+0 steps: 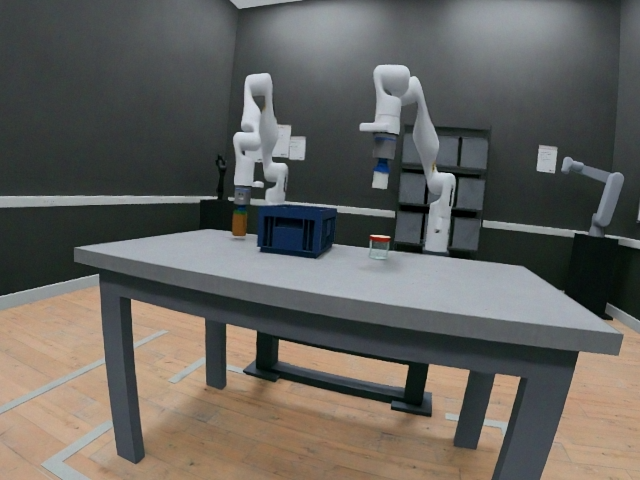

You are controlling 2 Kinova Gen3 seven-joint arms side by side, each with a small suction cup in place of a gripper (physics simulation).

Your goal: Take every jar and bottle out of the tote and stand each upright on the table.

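Frame: origin at the left arm's base, x ahead, y left, z up, level; centimetres.
Seen in the pictures: left hand at its tool point: (pixel 381 171); right hand at its tool point: (pixel 241 213); left arm's base at its link origin: (pixel 435 250).
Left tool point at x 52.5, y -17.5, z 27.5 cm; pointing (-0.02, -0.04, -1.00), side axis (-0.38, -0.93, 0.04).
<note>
Pixels of each thing's top centre, then the offset from my left tool point to it. Level surfaces: height alone.
- white jar at its top centre: (pixel 381 167) dx -0.9, dy -0.3, dz +1.2 cm
- table at its surface level: dz -27.5 cm
- orange bottle at its top centre: (pixel 240 210) dx -14.1, dy -55.8, dz -16.4 cm
- blue tote at its top centre: (pixel 302 207) dx -10.7, dy -28.4, dz -12.8 cm
- clear glass jar at its top centre: (pixel 380 236) dx -12.8, dy -0.8, dz -20.1 cm
My left gripper (pixel 382 161) is shut on a white jar (pixel 379 180) with a blue top and holds it upright, high above the table (pixel 320 276). My right gripper (pixel 241 207) is shut on an orange bottle (pixel 239 225) with a green top. It holds the bottle upright, very low over the table, left of the tote. The blue tote (pixel 287 237) stands near the back of the table; its inside is hidden by its walls. A clear glass jar (pixel 379 249) with a red lid stands upright on the table, right of the tote and below the held white jar.
A shelf rack (pixel 447 129) with grey bins stands behind the left arm. Another robot arm (pixel 610 193) stands on a black pedestal (pixel 590 271) at the far right. A small black figure (pixel 221 178) stands on a dark pedestal at the back left.
</note>
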